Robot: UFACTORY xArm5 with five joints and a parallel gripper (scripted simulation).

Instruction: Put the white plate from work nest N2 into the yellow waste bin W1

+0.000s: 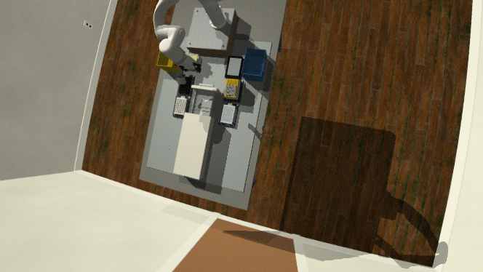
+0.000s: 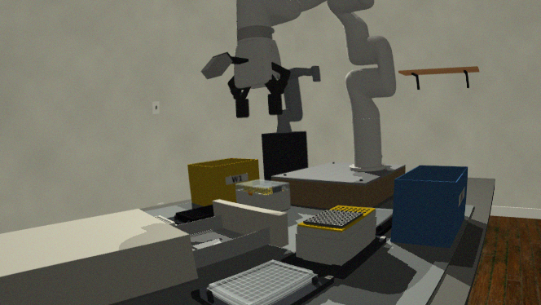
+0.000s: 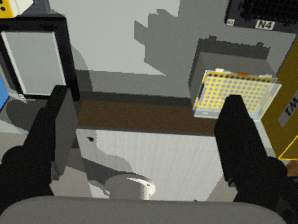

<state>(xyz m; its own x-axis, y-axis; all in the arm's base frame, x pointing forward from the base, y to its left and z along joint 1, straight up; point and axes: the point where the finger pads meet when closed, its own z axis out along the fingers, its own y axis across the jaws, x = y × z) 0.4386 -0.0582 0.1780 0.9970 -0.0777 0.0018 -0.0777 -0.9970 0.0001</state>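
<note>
Right now the white plate is 19 cm ahead of my hand, 19 cm to the right of it and 23 cm below it. Round my hand: black plate: 2 cm ahead, 18 cm to the right, 23 cm below; then yellow-topped tip box: 5 cm ahead, 20 cm to the left, 19 cm below; then drawer: 18 cm ahead, 1 cm to the right, 22 cm below.
</note>
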